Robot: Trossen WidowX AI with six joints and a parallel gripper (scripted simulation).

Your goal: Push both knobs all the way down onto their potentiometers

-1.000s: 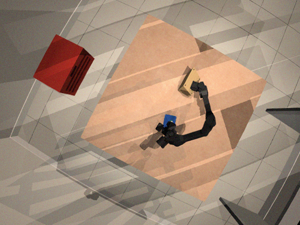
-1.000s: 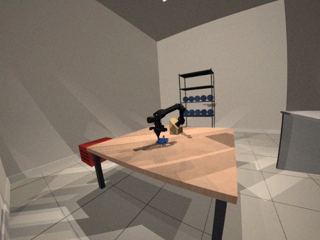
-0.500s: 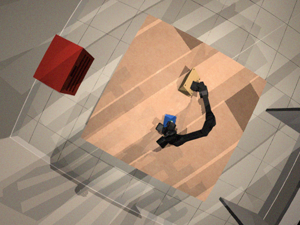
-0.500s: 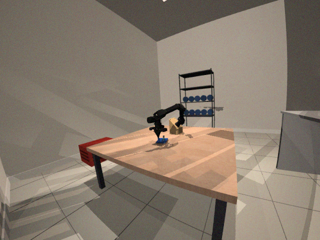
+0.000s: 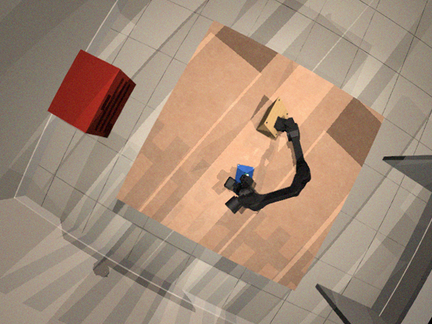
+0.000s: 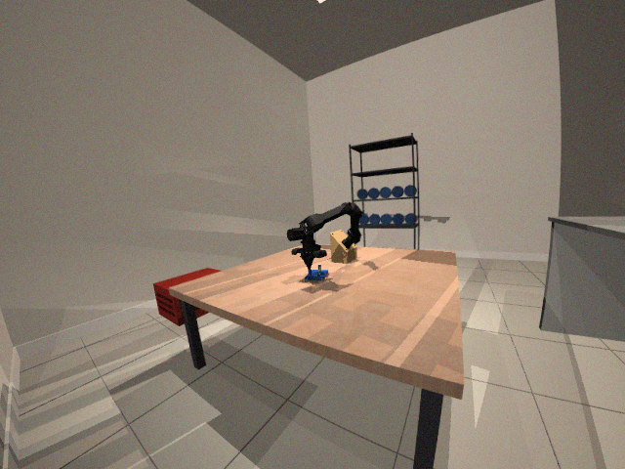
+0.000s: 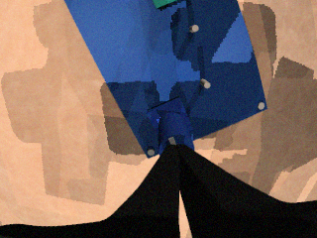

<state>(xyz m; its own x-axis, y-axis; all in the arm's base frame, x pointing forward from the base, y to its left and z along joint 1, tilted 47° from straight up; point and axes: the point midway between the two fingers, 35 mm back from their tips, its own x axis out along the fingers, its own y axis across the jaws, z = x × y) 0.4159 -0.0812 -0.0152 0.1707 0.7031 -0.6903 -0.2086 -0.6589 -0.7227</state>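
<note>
Right now my gripper tip is 10 mm above the dark knob. From my gripper tip the other things lie so: grey knob: 90 mm behind, 20 mm to the left, 20 mm below; green potentiometer: 90 mm behind, 20 mm to the left, 20 mm below.
</note>
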